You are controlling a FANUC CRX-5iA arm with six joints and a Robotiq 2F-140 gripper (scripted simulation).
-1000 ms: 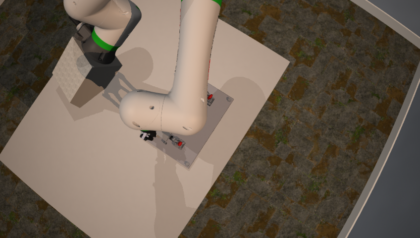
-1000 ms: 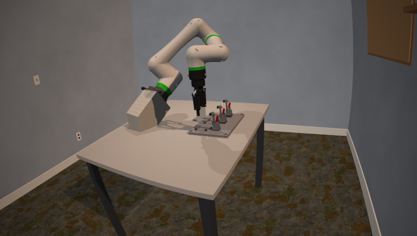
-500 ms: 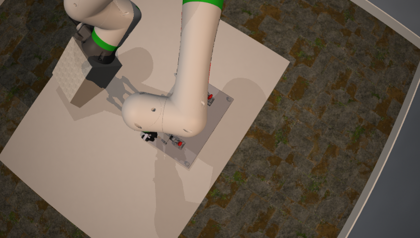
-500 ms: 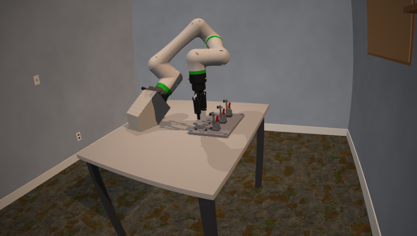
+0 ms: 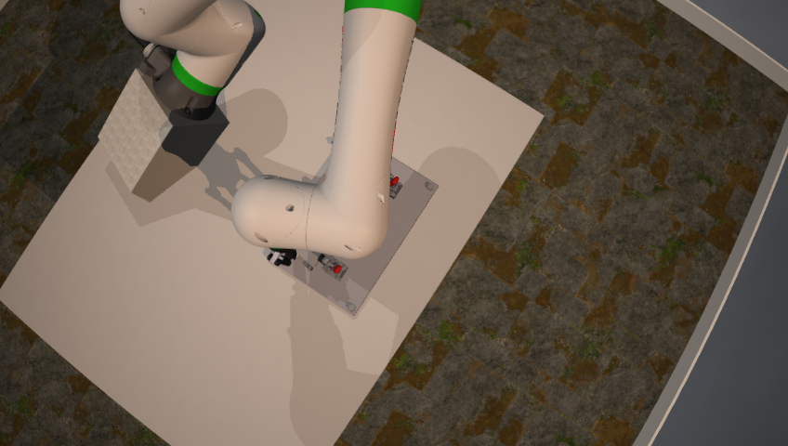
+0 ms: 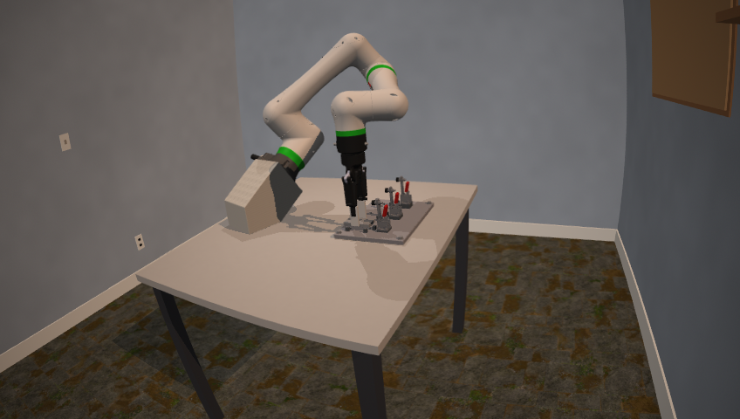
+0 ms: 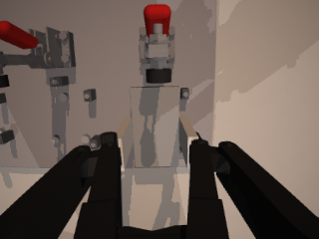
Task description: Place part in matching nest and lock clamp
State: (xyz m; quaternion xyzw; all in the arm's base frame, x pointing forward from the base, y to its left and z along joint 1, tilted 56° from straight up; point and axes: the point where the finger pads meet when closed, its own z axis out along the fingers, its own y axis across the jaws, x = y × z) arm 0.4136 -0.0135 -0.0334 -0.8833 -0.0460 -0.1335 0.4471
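The part is 3 cm below my hand. From my hand the other things lie so: grey fixture plate (12 cm to the left, 6 cm below, 3 cm ahead).
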